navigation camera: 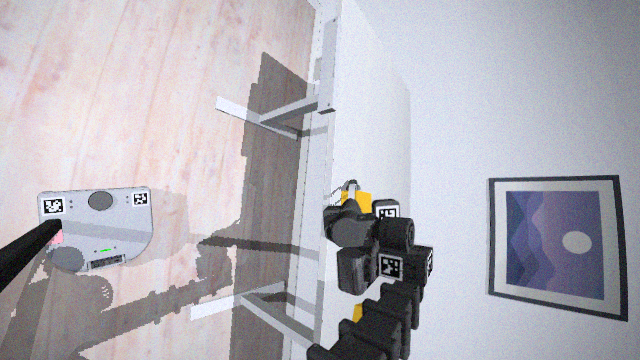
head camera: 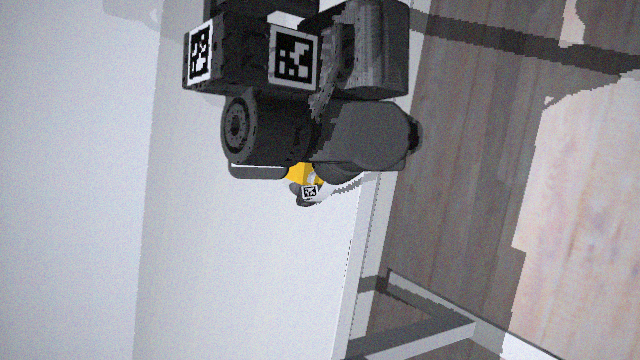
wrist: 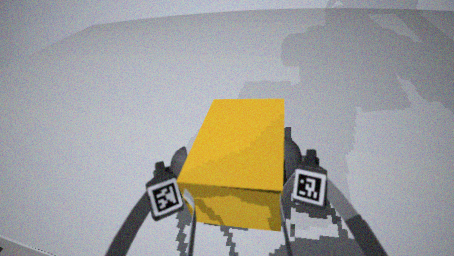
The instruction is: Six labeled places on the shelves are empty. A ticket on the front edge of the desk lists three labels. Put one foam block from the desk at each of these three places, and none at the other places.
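Places are measured from the robot's base along level axes (x ahead, y left, z up), in centimetres.
Pixels of known places: robot's base, link origin: (navigation camera: 101,199).
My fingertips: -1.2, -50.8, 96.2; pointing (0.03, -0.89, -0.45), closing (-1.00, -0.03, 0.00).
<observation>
Ahead of a thing's pixels: the offset from my fingertips to its top centre, as dx, dy, dz. "*": to the spot under its first point. Level surfaces: height alone.
A yellow foam block {-0.7, +0.8, +3.6} (head camera: 298,173) (navigation camera: 364,202) (wrist: 245,135) is on the white desk {dz -1.2} (head camera: 240,270) (navigation camera: 365,120) (wrist: 90,110). My gripper (wrist: 234,160) is shut on this block, with a fingertip against each of its two long sides in the wrist view. In the head and navigation views the wrist hides part of the block and most of the gripper. Whether the block touches the desk top cannot be told. A second yellow block {-37.8, -1.7, +3.3} (navigation camera: 357,313) shows partly beside the arm. The shelves, their labels and the ticket do not show in these views.
The desk's front edge (head camera: 352,260) runs close beside the wrist. White desk legs {* +49.2, -33.8, -69.0} (head camera: 425,342) (navigation camera: 290,111) stand below it. My grey base (navigation camera: 120,225) is on the wooden floor, apart from the desk. A framed picture (navigation camera: 555,245) hangs on the wall behind the desk.
</observation>
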